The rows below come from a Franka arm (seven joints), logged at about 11 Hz.
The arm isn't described. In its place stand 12 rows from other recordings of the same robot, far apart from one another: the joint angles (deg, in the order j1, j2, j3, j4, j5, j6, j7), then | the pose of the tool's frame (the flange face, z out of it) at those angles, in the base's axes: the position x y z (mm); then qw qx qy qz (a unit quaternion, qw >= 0).
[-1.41, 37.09, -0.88, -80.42, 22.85, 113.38, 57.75] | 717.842 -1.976 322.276 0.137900 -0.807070 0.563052 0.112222
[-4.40, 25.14, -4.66, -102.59, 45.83, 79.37, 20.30] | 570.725 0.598 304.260 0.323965 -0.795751 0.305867 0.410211
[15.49, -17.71, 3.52, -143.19, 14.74, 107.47, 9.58] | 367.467 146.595 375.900 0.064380 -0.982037 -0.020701 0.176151
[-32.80, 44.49, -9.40, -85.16, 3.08, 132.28, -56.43] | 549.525 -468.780 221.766 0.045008 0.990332 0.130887 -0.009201
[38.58, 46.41, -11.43, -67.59, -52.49, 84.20, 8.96] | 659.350 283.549 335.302 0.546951 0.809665 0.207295 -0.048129
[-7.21, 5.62, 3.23, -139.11, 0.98, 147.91, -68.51] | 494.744 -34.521 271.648 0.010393 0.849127 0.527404 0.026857
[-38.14, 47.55, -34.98, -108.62, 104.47, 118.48, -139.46] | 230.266 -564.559 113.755 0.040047 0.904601 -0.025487 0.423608
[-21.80, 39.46, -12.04, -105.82, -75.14, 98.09, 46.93] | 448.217 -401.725 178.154 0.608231 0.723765 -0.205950 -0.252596
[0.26, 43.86, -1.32, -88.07, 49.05, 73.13, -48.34] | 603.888 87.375 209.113 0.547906 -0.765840 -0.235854 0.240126
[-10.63, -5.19, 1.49, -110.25, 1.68, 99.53, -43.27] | 516.962 -80.084 520.092 0.033105 -0.955720 -0.289998 0.037479
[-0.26, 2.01, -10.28, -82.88, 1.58, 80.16, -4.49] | 539.098 -94.856 648.721 0.015811 -0.997801 0.051003 0.039256
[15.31, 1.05, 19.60, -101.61, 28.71, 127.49, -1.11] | 489.574 358.067 588.106 0.278294 -0.931654 -0.191830 -0.133320
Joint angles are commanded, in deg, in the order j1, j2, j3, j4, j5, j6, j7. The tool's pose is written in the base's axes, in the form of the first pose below.
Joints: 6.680, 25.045, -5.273, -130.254, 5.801, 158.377, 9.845
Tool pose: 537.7 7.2 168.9 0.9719 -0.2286 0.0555 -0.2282 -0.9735 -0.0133
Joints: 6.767, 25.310, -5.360, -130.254, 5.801, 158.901, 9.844
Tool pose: 537.9 7.0 167.4 0.9717 -0.2284 0.0603 -0.2280 -0.9736 -0.0127
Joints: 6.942, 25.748, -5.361, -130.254, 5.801, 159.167, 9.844
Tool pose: 537.0 8.4 163.7 0.9726 -0.2254 0.0577 -0.2251 -0.9743 -0.0109
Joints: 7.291, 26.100, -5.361, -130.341, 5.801, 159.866, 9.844
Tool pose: 536.5 11.5 161.1 0.9736 -0.2194 0.0625 -0.2192 -0.9756 -0.0105
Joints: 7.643, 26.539, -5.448, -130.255, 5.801, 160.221, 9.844
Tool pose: 536.4 13.8 158.1 0.9747 -0.2146 0.0631 -0.2145 -0.9767 -0.0087
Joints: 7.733, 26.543, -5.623, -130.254, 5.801, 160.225, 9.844
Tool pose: 536.5 12.9 158.2 0.9744 -0.2156 0.0636 -0.2156 -0.9765 -0.0074
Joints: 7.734, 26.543, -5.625, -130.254, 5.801, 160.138, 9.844
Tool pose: 536.3 12.9 158.0 0.9745 -0.2156 0.0621 -0.2156 -0.9765 -0.0071
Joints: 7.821, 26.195, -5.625, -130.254, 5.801, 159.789, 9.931
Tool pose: 536.7 13.9 160.7 0.9745 -0.2157 0.0618 -0.2156 -0.9764 -0.0083
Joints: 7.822, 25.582, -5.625, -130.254, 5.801, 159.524, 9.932
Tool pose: 538.1 14.2 166.0 0.9741 -0.2158 0.0673 -0.2156 -0.9764 -0.0112
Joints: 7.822, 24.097, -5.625, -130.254, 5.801, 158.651, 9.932
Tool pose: 540.7 14.8 178.4 0.9734 -0.2161 0.0765 -0.2154 -0.9764 -0.0175
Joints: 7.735, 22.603, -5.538, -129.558, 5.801, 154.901, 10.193
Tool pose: 542.8 16.1 190.4 0.9743 -0.2202 0.0480 -0.2196 -0.9754 -0.0192
